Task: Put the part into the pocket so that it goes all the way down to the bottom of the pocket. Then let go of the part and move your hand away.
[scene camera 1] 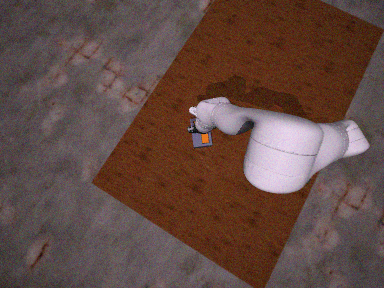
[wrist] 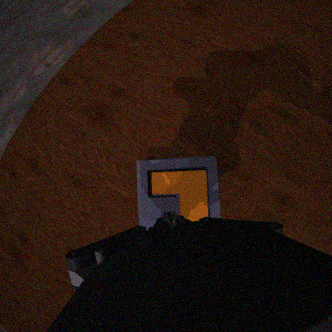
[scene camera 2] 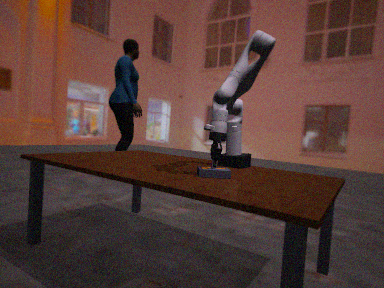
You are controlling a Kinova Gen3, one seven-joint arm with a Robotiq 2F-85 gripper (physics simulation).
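Seen in the pictures: gripper, between the fingertips: (wrist: pixel 169 220) (scene camera 2: pixel 213 168); arm's base, origin of its link: (scene camera 2: pixel 233 154).
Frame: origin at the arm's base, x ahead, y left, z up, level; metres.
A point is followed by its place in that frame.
Note:
A grey-blue block (scene camera 1: pixel 198 141) @(x 0.407, y 0.179, z -0.036 m) (scene camera 2: pixel 214 172) @(x 0.459, y 0.159, z -0.047 m) (wrist: pixel 144 204) @(x 0.464, y 0.141, z -0.036 m) with an L-shaped pocket lies on the wooden table (scene camera 1: pixel 263 55) @(x 0.386, y -0.416, z -0.071 m) (scene camera 2: pixel 124 164) @(x 0.553, y -0.324, z -0.072 m). The orange L-shaped part (scene camera 1: pixel 204 138) @(x 0.392, y 0.150, z -0.036 m) (wrist: pixel 188 191) @(x 0.436, y 0.101, z -0.036 m) sits in the pocket; in the second scene view it (scene camera 2: pixel 220 168) @(x 0.389, y 0.146, z -0.036 m) shows as a thin orange line about level with the block's top. My gripper (scene camera 1: pixel 192 127) @(x 0.433, y 0.138, z -0.035 m) (scene camera 2: pixel 214 164) @(x 0.433, y 0.138, z -0.035 m) (wrist: pixel 169 220) @(x 0.433, y 0.138, z -0.035 m) is shut and empty. Its fingertips point down at the near edge of the block and the part. Whether they touch the part is hidden by my hand.
The arm's base (scene camera 2: pixel 234 159) @(x 0.061, y 0.042, z -0.023 m) stands on the table just behind the block. A person in a blue top (scene camera 2: pixel 125 92) stands behind the table at the left.

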